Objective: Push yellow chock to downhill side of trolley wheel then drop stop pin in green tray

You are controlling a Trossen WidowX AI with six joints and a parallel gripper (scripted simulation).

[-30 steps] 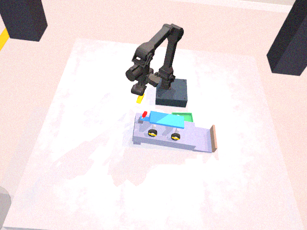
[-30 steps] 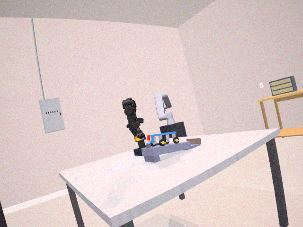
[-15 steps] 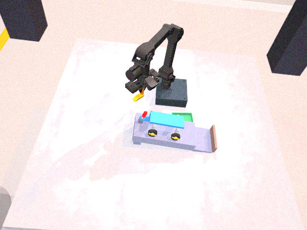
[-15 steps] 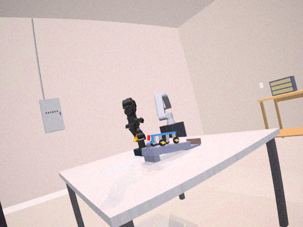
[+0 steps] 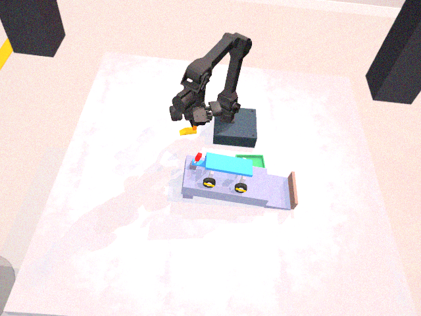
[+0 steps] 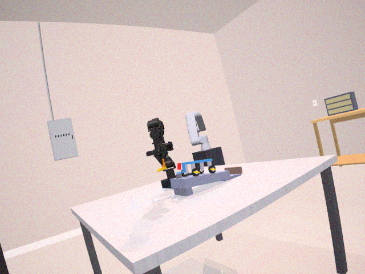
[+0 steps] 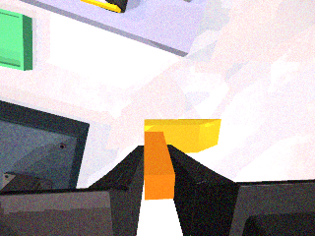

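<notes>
Right now the red-headed stop pin is 130 mm ahead of my gripper tip, 40 mm below it and 20 mm to the left of it. Also, from my gripper tip: blue trolley (150 mm ahead, 140 mm to the left, 60 mm below); then lilac ramp (150 mm ahead, 140 mm to the left, 130 mm below); then yellow chock (20 mm to the right, 10 mm below, 10 mm ahead).
</notes>
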